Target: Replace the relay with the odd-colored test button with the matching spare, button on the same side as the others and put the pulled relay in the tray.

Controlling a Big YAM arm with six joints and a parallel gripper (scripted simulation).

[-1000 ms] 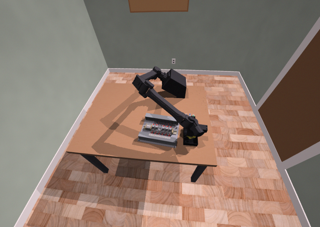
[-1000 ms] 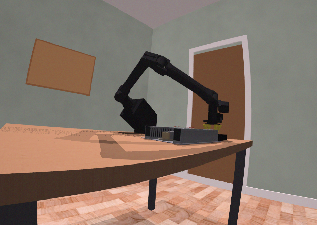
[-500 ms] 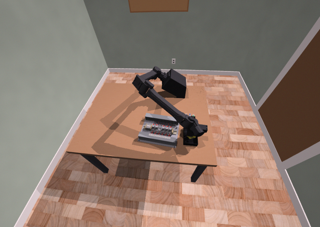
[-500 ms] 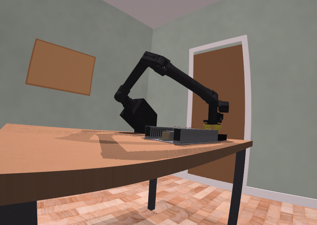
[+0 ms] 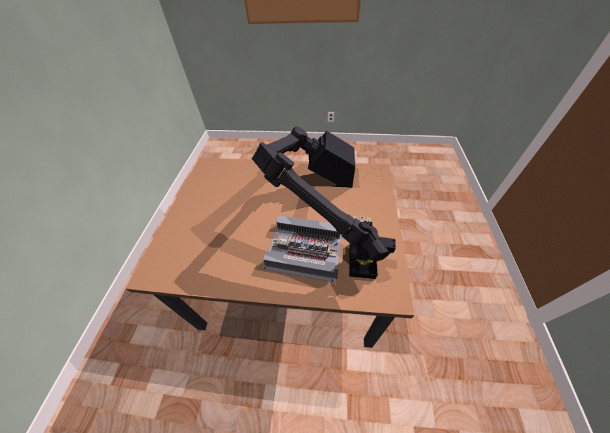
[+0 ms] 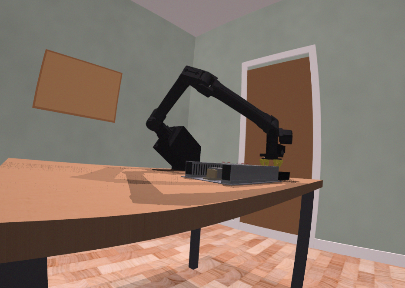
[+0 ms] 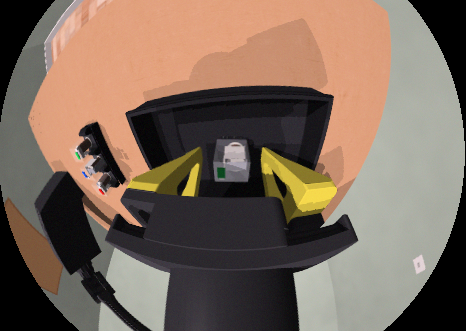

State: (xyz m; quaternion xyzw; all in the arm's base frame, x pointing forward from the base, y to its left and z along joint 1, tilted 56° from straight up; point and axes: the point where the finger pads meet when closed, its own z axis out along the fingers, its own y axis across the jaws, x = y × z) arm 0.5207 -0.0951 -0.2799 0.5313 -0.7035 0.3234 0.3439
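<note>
Right now the black tray is 10 mm below my hand. Also, from my hand: grey relay panel 250 mm to the right, 70 mm behind, 30 mm below.
</note>
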